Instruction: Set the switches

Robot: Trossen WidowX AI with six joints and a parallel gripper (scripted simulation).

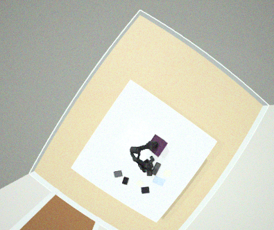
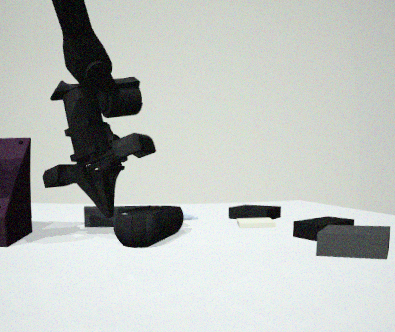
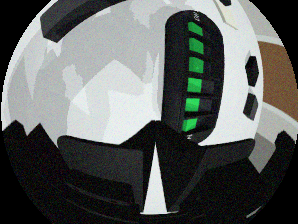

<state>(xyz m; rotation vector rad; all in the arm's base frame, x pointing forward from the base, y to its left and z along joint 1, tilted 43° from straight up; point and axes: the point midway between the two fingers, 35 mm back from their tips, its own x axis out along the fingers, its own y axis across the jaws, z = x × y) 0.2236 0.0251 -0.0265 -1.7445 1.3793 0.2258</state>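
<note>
My gripper tip is now 1 cm past the grey block, 18 cm to the right of it and 2 cm above it. Also, from my gripper tip: black block 34 cm ahead, 1 cm to the right, 3 cm below; cream plate 26 cm ahead, 15 cm to the left, 3 cm below; light blue piece 9 cm ahead, 31 cm to the left, 4 cm below.
</note>
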